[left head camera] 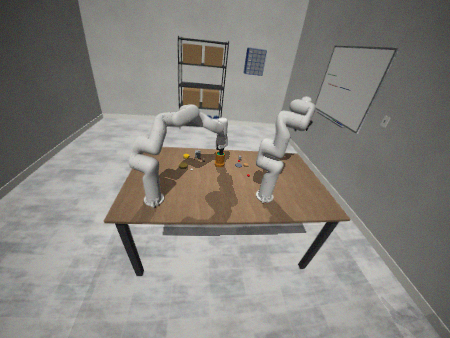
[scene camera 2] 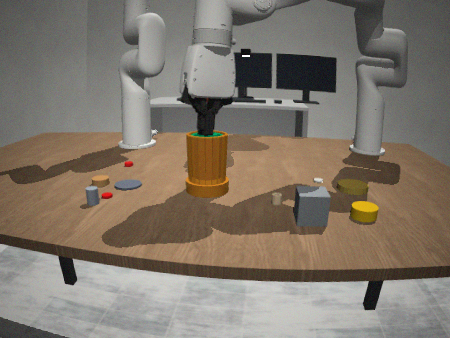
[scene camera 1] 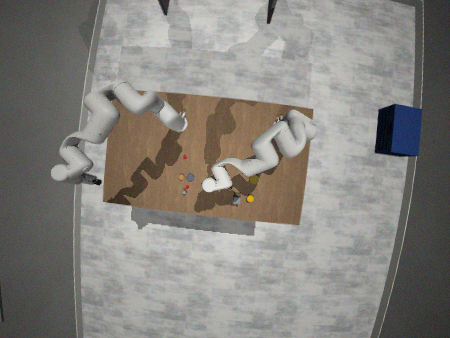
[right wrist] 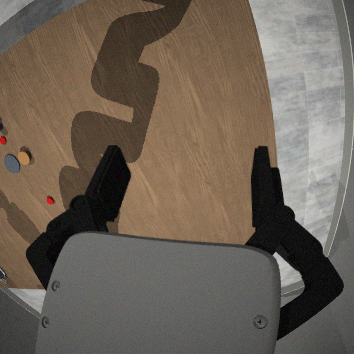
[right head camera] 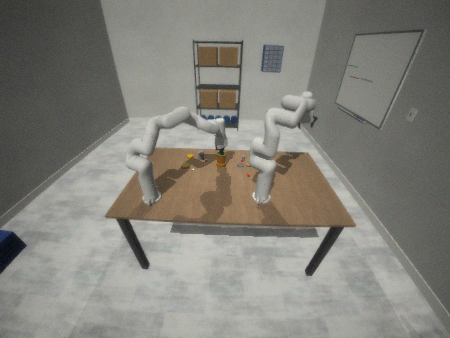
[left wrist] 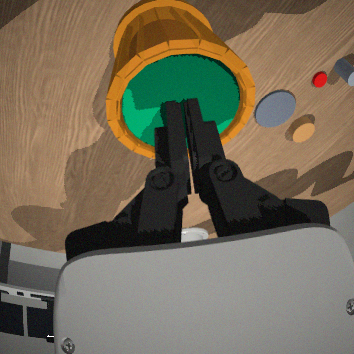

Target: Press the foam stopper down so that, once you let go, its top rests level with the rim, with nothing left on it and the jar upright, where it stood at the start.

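Observation:
An orange ribbed jar (scene camera 2: 206, 162) (left wrist: 162, 37) (left head camera: 220, 160) (right head camera: 221, 160) stands upright on the wooden table. The green foam stopper (scene camera 2: 216, 134) (left wrist: 195, 75) fills its mouth; in scene camera 2 a thin strip of green shows near the rim. My left gripper (left wrist: 182, 119) (scene camera 2: 205, 134) is shut with nothing between its fingers. It points down, its fingertips at the stopper's top inside the rim; whether they touch cannot be told for certain. My right gripper (right wrist: 186, 159) (right head camera: 308, 121) is open and empty, high beyond the table's right side in the head views.
In scene camera 2, a grey cube (scene camera 2: 312, 206), a yellow cylinder (scene camera 2: 364, 212), an olive disc (scene camera 2: 352, 187) and a small beige cylinder (scene camera 2: 276, 198) lie right of the jar. A blue-grey disc (scene camera 2: 128, 185), an orange disc (scene camera 2: 100, 181), a grey cylinder (scene camera 2: 92, 195) and red pieces lie left.

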